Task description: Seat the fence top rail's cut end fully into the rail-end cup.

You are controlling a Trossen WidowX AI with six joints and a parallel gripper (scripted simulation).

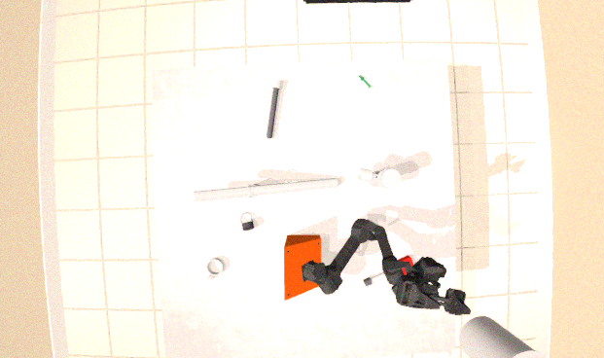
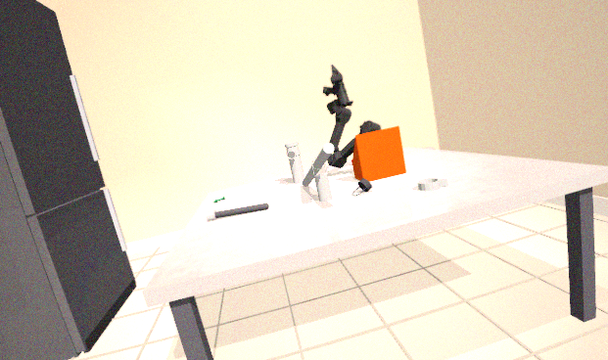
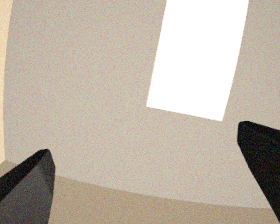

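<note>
Now: the rail-end cup 39 cm below my gripper tip, 32 cm ahead of it and 6 cm to the left of it. The rest, counted from my gripper tip: green piece: 71 cm ahead, 53 cm below, 1 cm to the right; then dark fitting: 56 cm to the left, 53 cm below, 19 cm ahead; then short post: 50 cm to the left, 44 cm below, 31 cm ahead.
</note>
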